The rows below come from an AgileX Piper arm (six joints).
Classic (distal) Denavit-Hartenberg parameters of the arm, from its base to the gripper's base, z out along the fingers. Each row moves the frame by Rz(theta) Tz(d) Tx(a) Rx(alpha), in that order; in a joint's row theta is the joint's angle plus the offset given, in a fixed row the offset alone. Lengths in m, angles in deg.
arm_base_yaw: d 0.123; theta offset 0; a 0; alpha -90
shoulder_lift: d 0; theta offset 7.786; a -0.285; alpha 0
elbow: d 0; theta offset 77.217; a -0.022; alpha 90
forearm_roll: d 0.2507; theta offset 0; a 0; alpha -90
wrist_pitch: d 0; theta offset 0; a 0; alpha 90
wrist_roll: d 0.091; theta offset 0; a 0; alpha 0
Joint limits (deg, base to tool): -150..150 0..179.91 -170..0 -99.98..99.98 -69.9..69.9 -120..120
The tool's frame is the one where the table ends.
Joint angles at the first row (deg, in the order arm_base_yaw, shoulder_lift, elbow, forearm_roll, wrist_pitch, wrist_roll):
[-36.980, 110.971, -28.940, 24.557, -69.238, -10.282]
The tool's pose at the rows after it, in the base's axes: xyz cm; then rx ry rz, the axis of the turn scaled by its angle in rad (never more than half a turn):
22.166 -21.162 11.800 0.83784 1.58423 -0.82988
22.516 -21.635 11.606 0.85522 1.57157 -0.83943
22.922 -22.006 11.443 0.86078 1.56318 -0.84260
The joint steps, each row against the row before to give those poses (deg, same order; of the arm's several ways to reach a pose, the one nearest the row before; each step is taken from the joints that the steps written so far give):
[0.000, 1.130, -1.621, 0.262, -0.001, 0.000]
[-0.053, 1.118, -1.462, 1.025, -0.032, 0.000]
[-0.001, 0.988, -1.337, 0.383, 0.000, 0.000]

